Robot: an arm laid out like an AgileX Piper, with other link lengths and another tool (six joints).
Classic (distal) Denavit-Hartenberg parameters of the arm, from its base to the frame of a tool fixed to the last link. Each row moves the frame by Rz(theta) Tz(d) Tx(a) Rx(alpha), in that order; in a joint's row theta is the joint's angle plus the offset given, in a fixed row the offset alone. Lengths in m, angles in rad.
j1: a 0, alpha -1.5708, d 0.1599, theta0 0
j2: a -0.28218, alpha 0, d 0, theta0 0.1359
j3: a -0.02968, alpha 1.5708, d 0, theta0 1.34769
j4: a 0, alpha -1.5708, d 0.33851, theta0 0
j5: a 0, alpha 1.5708, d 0, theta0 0
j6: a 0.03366, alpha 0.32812, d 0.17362, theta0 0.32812
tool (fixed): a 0, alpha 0, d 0.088, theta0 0
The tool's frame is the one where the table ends.
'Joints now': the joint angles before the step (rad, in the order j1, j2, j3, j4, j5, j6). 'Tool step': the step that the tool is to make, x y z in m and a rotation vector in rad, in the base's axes. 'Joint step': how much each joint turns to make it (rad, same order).
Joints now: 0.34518, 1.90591, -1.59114, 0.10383, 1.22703, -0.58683
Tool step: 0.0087, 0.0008, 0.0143, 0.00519, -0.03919, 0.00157
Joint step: -0.00005, -0.01237, -0.02407, -0.00851, -0.00220, -0.00007
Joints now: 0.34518, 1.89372, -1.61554, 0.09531, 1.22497, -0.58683
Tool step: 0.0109, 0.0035, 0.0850, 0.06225, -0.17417, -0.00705
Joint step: -0.00008, -0.14074, -0.04471, -0.00218, -0.00016, 0.00741
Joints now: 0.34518, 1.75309, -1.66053, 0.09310, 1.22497, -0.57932
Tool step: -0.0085, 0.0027, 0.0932, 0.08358, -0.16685, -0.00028
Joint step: -0.00005, -0.14654, -0.05644, 0.02058, 0.01735, 0.00442
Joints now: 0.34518, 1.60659, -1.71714, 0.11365, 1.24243, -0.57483
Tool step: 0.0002, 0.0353, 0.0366, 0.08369, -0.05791, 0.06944
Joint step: 0.03063, 0.00906, -0.09340, 0.07341, 0.00420, -0.02491
